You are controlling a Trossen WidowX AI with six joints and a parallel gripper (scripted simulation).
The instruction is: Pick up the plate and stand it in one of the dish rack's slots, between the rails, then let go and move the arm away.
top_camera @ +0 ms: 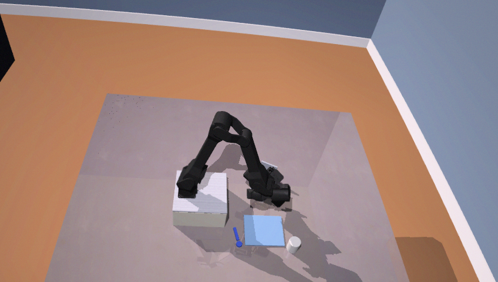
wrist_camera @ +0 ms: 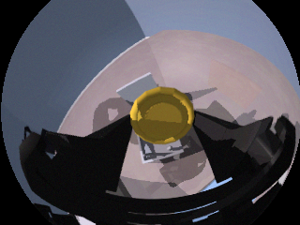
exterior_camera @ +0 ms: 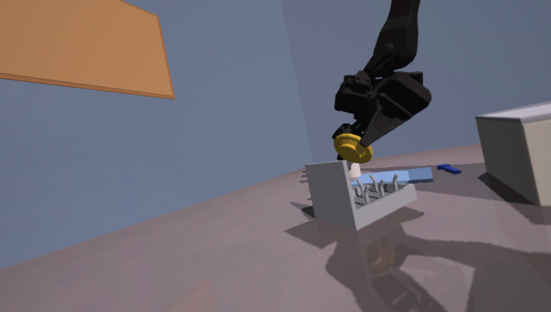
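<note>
My gripper tip is now 6 cm above the dish rack, 3 cm to the right of it and 2 cm past it. Round my gripper tip: yellow plate 1 cm to the right; then blue spoon 22 cm to the right, 13 cm behind, 8 cm below; then light blue mat 18 cm to the right, 8 cm below, 3 cm behind.
</note>
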